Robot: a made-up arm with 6 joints. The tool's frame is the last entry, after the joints.
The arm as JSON. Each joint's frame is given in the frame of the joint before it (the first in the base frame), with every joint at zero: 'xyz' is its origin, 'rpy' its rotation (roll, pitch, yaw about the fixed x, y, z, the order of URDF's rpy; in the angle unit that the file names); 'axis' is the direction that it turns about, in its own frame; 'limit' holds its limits. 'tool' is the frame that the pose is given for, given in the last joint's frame.
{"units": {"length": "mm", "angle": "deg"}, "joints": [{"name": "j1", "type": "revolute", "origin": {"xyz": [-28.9, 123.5, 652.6], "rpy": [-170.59, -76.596, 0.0]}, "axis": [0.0, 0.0, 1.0], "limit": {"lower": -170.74, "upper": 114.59}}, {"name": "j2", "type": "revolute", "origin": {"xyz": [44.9, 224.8, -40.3], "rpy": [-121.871, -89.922, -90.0]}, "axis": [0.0, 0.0, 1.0], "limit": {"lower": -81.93, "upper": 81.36}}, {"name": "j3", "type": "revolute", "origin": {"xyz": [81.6, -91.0, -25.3], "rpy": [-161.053, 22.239, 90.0]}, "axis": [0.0, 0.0, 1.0], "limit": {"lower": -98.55, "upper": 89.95}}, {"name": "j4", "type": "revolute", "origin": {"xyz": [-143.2, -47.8, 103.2], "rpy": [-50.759, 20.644, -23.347]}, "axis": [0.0, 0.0, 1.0], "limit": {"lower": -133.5, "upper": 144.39}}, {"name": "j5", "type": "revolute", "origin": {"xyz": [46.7, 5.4, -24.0], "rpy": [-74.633, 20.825, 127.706]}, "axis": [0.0, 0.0, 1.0], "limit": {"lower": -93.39, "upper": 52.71}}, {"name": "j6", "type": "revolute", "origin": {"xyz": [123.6, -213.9, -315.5], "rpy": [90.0, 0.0, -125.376]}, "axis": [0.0, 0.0, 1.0], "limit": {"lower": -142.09, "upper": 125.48}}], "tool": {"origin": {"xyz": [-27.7, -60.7, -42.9], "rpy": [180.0, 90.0, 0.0]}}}
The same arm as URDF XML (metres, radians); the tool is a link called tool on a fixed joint. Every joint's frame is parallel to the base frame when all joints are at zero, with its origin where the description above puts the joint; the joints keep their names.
<robot name="arm">
  <joint name="tool_joint" type="fixed">
    <parent link="link6"/>
    <child link="tool"/>
    <origin xyz="0.0429 0.0607 0.0277" rpy="0 0 0"/>
  </joint>
  <joint name="j6" type="revolute">
    <parent link="link5"/>
    <child link="link6"/>
    <origin xyz="0.2246 0.3155 -0.1028" rpy="0 0 0"/>
    <axis xyz="-1 0 0"/>
    <limit lower="-2.4799" upper="2.19"/>
  </joint>
  <joint name="j5" type="revolute">
    <parent link="link4"/>
    <child link="link5"/>
    <origin xyz="-0.0227 0.047 0.0075" rpy="0 0 0"/>
    <axis xyz="0 -1 0"/>
    <limit lower="-1.63" upper="0.92"/>
  </joint>
  <joint name="j4" type="revolute">
    <parent link="link3"/>
    <child link="link4"/>
    <origin xyz="-0.0357 -0.1614 0.0783" rpy="0 0 0"/>
    <axis xyz="0.231894 -0.247694 -0.940677"/>
    <limit lower="-2.33" upper="2.5201"/>
  </joint>
  <joint name="j3" type="revolute">
    <parent link="link2"/>
    <child link="link3"/>
    <origin xyz="0.099 -0.0759 0.0037" rpy="0 0 0"/>
    <axis xyz="-0.317198 -0.809294 -0.494397"/>
    <limit lower="-1.72" upper="1.5699"/>
  </joint>
  <joint name="j2" type="revolute">
    <parent link="link1"/>
    <child link="link2"/>
    <origin xyz="0.0075 -0.2284 0.0444" rpy="0 0 0"/>
    <axis xyz="0.112197 0.520788 0.846281"/>
    <limit lower="-1.4299" upper="1.42"/>
  </joint>
  <joint name="j1" type="revolute">
    <parent link="base_link"/>
    <child link="link1"/>
    <origin xyz="-0.0289 0.1235 0.6526" rpy="0 0 0"/>
    <axis xyz="0.959671 0.163495 -0.228693"/>
    <limit lower="-2.98" upper="2"/>
  </joint>
  <link name="base_link"/>
  <link name="link1"/>
  <link name="link2"/>
  <link name="link3"/>
  <link name="link4"/>
  <link name="link5"/>
  <link name="link6"/>
  <link name="tool"/>
</robot>

